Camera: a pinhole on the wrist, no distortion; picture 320 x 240 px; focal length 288.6 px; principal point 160.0 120.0 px. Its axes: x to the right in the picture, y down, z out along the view. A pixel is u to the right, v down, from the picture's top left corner.
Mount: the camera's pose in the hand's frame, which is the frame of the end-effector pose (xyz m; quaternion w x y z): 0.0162 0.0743 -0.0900 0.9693 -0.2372 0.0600 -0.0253
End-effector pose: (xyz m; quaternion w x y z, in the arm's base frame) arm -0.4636 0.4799 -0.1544 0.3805 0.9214 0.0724 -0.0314
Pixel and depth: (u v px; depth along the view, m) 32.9 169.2 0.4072
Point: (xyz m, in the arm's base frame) -0.5181 0.0531 -0.0890
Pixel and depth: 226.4 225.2 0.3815
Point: -0.2535 0.1198 -0.0397
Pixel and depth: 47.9 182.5 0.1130
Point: -0.4520 0.3709 -0.0497
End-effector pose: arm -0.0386 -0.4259 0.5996 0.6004 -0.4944 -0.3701 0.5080
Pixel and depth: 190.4 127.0 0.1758
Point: -0.1225 -0.3576 0.4585
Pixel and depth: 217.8 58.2 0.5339
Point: -0.4493 -0.1513 0.4865
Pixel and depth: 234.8 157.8 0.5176
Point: -0.3842 -0.1462 0.3135
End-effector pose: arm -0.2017 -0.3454 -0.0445 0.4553 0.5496 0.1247 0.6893
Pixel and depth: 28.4 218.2 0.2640
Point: -0.2434 -0.5916 0.1443
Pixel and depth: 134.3 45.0 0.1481
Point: -0.2028 -0.4090 0.0642
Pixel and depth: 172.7 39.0 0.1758
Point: -0.1793 -0.4003 0.0906
